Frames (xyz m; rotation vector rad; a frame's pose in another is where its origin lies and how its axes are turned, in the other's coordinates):
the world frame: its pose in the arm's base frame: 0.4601 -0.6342 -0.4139 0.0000 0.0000 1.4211
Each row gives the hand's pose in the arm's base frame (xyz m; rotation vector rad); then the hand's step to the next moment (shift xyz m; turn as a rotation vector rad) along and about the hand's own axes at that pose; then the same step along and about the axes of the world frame.
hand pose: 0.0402 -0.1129 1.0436 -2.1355 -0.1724 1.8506
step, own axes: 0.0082 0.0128 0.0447 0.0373 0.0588 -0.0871
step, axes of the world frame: -0.0094 0.0430 -0.0170 -0.0448 -0.0926 -0.0431
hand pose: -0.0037 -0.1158 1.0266 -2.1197 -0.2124 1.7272
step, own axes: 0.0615 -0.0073 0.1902 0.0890 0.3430 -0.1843
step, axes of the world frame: 0.0421 0.1770 -0.0831 -0.2917 -0.1993 -0.1863
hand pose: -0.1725 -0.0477 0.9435 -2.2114 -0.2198 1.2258
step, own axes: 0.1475 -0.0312 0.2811 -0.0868 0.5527 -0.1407
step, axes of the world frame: 0.1801 0.1713 -0.2000 -0.5374 -0.0716 -0.1972
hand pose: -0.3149 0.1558 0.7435 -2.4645 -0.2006 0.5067
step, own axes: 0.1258 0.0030 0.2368 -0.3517 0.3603 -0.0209
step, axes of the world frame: 0.1582 0.0036 -0.2165 -0.4323 0.2429 -0.0897
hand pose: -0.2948 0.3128 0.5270 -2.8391 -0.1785 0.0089
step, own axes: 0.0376 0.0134 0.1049 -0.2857 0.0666 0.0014
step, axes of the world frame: 0.0277 -0.0326 -0.1038 -0.1380 0.2577 -0.0243
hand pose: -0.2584 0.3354 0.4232 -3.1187 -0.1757 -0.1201
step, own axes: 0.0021 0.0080 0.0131 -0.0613 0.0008 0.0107
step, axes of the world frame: -0.0068 -0.0050 -0.0130 -0.0163 0.0581 -0.0154
